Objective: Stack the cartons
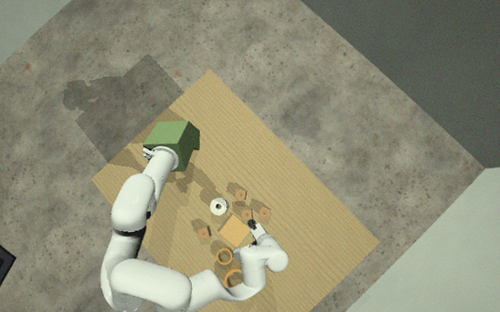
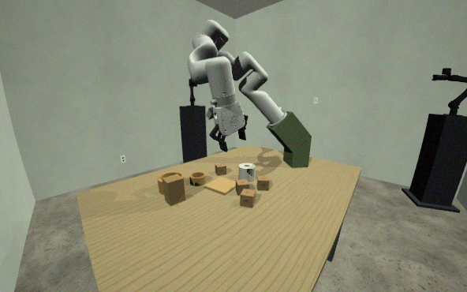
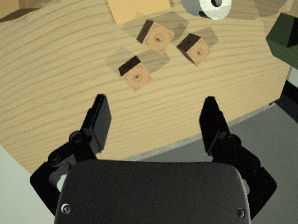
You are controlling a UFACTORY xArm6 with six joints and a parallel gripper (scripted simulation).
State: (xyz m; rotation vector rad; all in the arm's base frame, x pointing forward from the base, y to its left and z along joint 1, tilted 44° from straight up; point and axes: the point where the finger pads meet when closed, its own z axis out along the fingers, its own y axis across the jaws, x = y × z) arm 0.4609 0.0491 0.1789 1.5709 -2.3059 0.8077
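The square wooden board lies 8 cm behind my hand, 10 cm to the right of it and 23 cm below it. Round my hand: small wooden ring 7 cm behind, 23 cm to the right, 22 cm below; white paper roll 21 cm behind, 2 cm to the right, 20 cm below; brown box 11 cm ahead, 21 cm to the right, 19 cm below.
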